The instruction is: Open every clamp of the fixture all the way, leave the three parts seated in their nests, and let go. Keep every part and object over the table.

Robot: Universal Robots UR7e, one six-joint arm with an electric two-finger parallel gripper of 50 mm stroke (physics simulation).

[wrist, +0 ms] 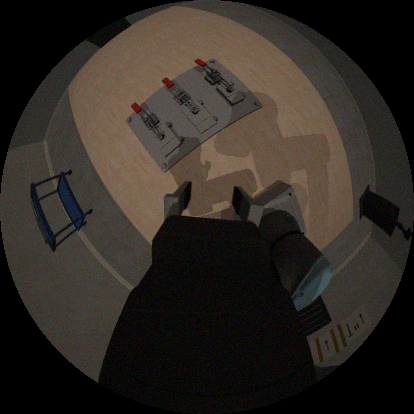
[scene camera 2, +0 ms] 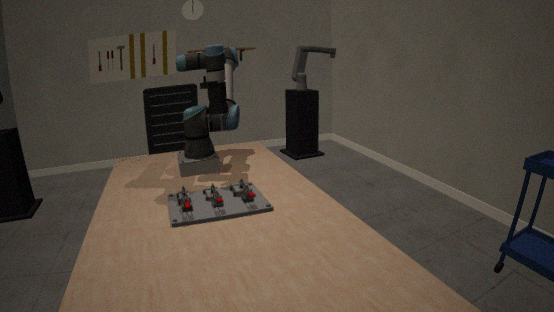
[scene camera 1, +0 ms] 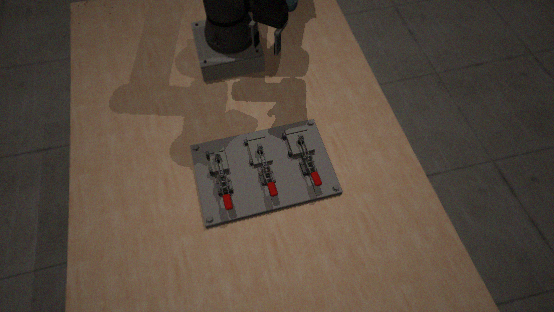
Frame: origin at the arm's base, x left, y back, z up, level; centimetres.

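Seen in the pictures: gripper, between the fingertips: [wrist: 211, 191] [scene camera 2: 216, 130] [scene camera 1: 266, 48]; arm's base, origin of its link: [wrist: 274, 233] [scene camera 2: 199, 153] [scene camera 1: 230, 35].
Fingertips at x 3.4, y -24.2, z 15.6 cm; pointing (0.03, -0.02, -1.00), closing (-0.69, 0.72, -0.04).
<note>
Pixels of each thing's middle, then the offset from my fingertips to it. Level surfaces: height alone.
- grey fixture plate, middle of its body: [scene camera 1: 264, 169] [wrist: 188, 105] [scene camera 2: 216, 202] dx -7.6, dy -19.7, dz -21.7 cm
- left clamp, middle of its body: [scene camera 1: 223, 182] [wrist: 213, 74] [scene camera 2: 186, 200] dx -18.8, dy -21.8, dz -17.9 cm
- middle clamp, middle of its body: [scene camera 1: 266, 171] [wrist: 180, 94] [scene camera 2: 216, 197] dx -7.8, dy -22.3, dz -18.3 cm
- right clamp, middle of its body: [scene camera 1: 308, 161] [wrist: 147, 120] [scene camera 2: 246, 192] dx +3.2, dy -23.2, dz -18.1 cm
- table, height of its surface: dz -22.5 cm
The grey fixture plate [scene camera 1: 250, 196] [scene camera 2: 227, 211] [wrist: 163, 106] lies on the table with three toggle clamps. In scene camera 1, the left clamp [scene camera 1: 223, 182] [wrist: 215, 77], middle clamp [scene camera 1: 266, 172] [wrist: 182, 97] and right clamp [scene camera 1: 307, 162] [wrist: 150, 121] have red handles laid low toward the plate's front edge. Their arms reach back over the pale parts, which sit at the back of the plate; fine seating is too small to tell. My gripper [scene camera 1: 265, 44] [wrist: 211, 191] is open and empty, raised beside the robot's base, behind the fixture and touching no clamp.
The robot's base block [scene camera 1: 230, 69] [scene camera 2: 199, 166] stands on the table [scene camera 1: 150, 260] [scene camera 2: 200, 270] behind the fixture. Arm shadows fall between them and on the plate's back edge. A blue cart [scene camera 2: 520, 200] [wrist: 42, 220] and a black pedestal [scene camera 2: 302, 122] stand on the floor.
</note>
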